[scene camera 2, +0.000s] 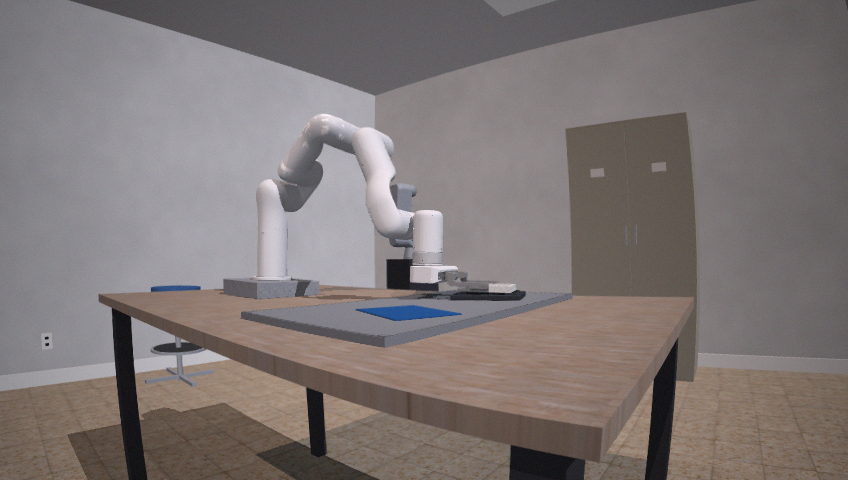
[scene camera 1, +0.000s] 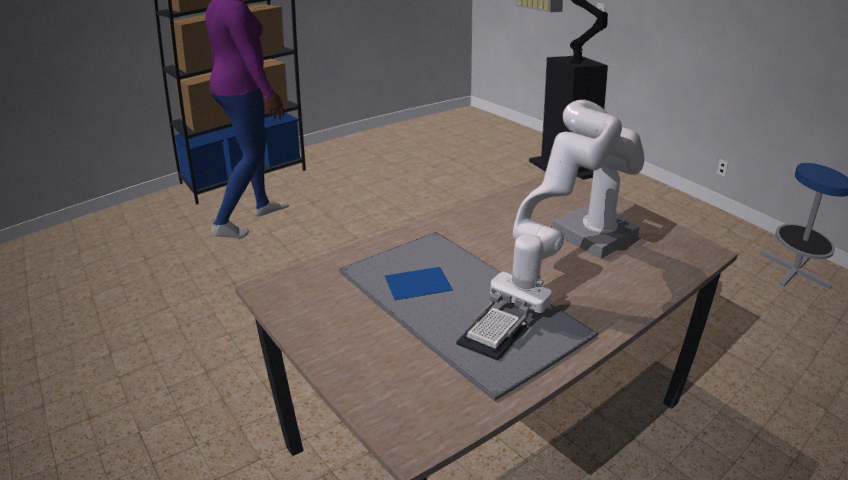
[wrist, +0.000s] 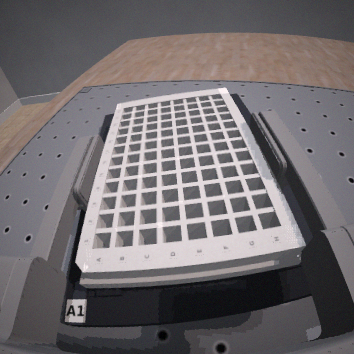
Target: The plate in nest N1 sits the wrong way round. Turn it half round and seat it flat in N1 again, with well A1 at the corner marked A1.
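The white well plate (scene camera 1: 489,331) (scene camera 2: 503,287) (wrist: 170,190) is level, low over or in the black nest N1 (scene camera 1: 498,353) (scene camera 2: 486,295) (wrist: 200,297). My gripper (scene camera 1: 498,322) (scene camera 2: 492,284) (wrist: 180,159) is shut on the plate, with one finger along each long side. In the wrist view the plate's letters A to H run left to right along the near end. Its well A1 (wrist: 102,240) is at the near left, at the same corner as the nest's A1 mark (wrist: 75,310). Whether the plate's underside rests fully in the nest is hidden.
The nest stands on a grey perforated board (scene camera 1: 535,356) (scene camera 2: 315,324) (wrist: 30,175). A flat blue rectangle (scene camera 1: 418,283) (scene camera 2: 408,312) lies on the same board. A person (scene camera 1: 238,107) walks near the shelf rack (scene camera 1: 297,107), away from the table (scene camera 1: 357,356).
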